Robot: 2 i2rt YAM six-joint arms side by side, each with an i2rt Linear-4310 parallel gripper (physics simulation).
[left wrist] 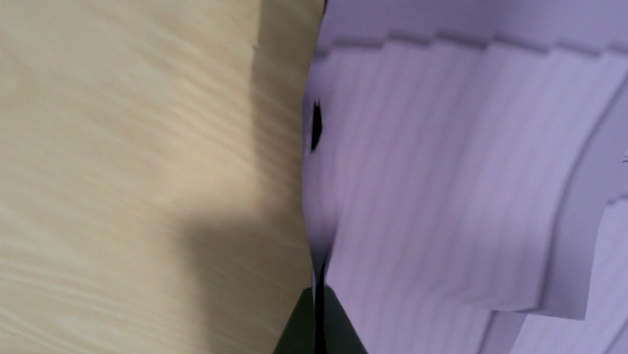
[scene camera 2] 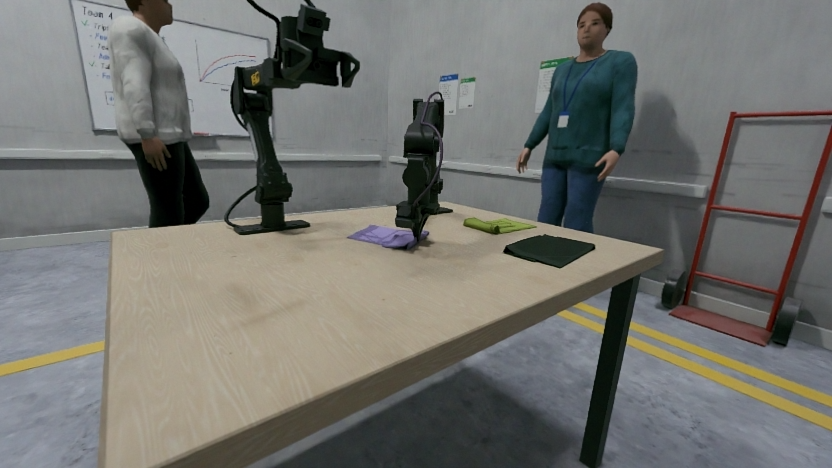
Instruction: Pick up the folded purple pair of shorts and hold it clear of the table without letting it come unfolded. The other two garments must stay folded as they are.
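The folded purple shorts (scene camera 2: 378,235) (left wrist: 440,175) lie on the table, still in a flat folded stack. My left gripper (scene camera 2: 417,237) (left wrist: 317,304) is down at their right end in scene camera 2 and is shut on their edge; in the left wrist view the cloth narrows into the joined fingertips. How many layers are pinched is hidden. My right gripper (scene camera 2: 326,67) is open, high above the table at the upper left. A folded lime-green garment (scene camera 2: 499,225) lies behind and right of the shorts. A folded dark green garment (scene camera 2: 549,250) lies farther right.
The wooden table (scene camera 2: 261,349) has its right corner beyond the dark garment. Its surface also shows beside the shorts in the left wrist view. Two people stand behind the table, one in white (scene camera 2: 152,81), one in teal (scene camera 2: 599,104). A red hand truck (scene camera 2: 756,210) stands at the right.
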